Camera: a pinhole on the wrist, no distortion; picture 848 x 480 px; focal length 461.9 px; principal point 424.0 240.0 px. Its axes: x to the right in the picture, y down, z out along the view. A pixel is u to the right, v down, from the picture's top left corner.
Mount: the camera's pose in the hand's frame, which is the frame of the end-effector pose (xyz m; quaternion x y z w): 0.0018 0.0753 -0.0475 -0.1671 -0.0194 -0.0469 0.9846
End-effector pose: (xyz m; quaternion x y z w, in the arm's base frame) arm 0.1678 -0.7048 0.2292 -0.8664 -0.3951 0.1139 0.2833
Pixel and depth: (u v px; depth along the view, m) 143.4 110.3 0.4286
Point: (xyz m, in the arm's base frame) -0.0993 -0.8271 -0.1625
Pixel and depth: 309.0 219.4 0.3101
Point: 0.1156 -0.7593 -0.0723
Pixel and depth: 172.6 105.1 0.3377
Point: -0.0188 -0.7939 -0.0788
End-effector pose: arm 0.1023 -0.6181 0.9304 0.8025 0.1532 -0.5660 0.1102
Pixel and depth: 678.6 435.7 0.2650
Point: 0.0928 -0.8982 0.7297
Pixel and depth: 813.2 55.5 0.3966
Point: -0.1371 -0.7464 0.5059
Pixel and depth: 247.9 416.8 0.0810
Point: 0.1283 -0.7518 0.9512
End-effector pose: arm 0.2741 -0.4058 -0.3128 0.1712 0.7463 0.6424 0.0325
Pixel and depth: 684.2 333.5 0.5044
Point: 0.1853 0.1036 -0.0307
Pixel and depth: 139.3 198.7 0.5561
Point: 0.7883 -0.0336 -0.2211
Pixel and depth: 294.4 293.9 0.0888
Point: 0.3300 -0.3695 -0.2093
